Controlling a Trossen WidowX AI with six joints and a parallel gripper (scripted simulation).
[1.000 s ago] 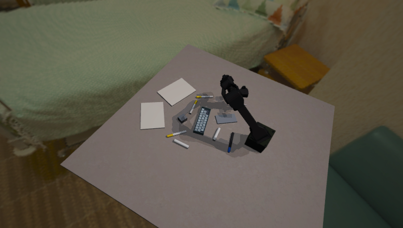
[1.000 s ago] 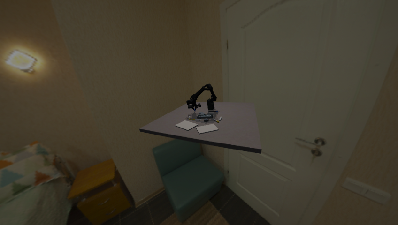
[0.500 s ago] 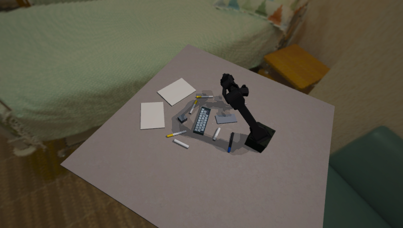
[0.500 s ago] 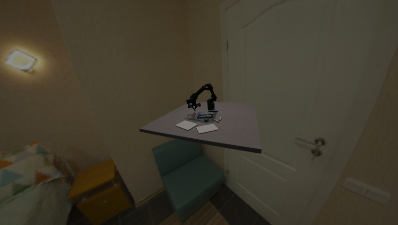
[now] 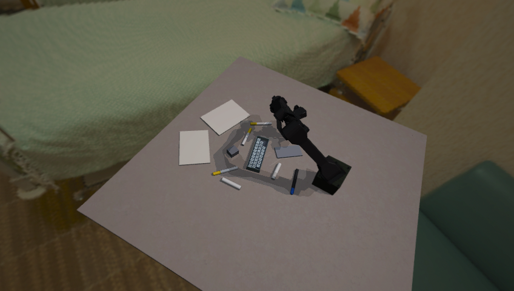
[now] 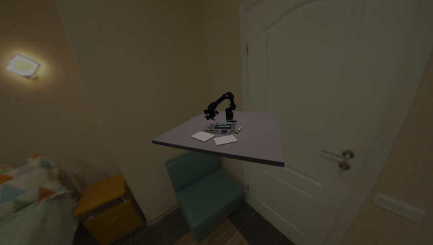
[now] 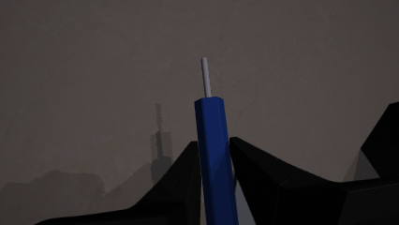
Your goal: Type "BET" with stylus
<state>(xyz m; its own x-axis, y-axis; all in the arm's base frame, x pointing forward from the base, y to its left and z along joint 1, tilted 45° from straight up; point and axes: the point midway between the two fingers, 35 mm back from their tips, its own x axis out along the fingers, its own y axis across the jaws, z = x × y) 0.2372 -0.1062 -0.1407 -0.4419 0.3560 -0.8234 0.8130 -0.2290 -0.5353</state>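
Right now the blue stylus is 10 mm to the right of my gripper tip and 10 mm behind it. From my gripper tip the other things lie so: T key: 220 mm to the left, 150 mm ahead, 50 mm below; then grey card: 100 mm to the left, 60 mm below; then blue-tipped pen: 280 mm to the left, 90 mm behind, 60 mm below.
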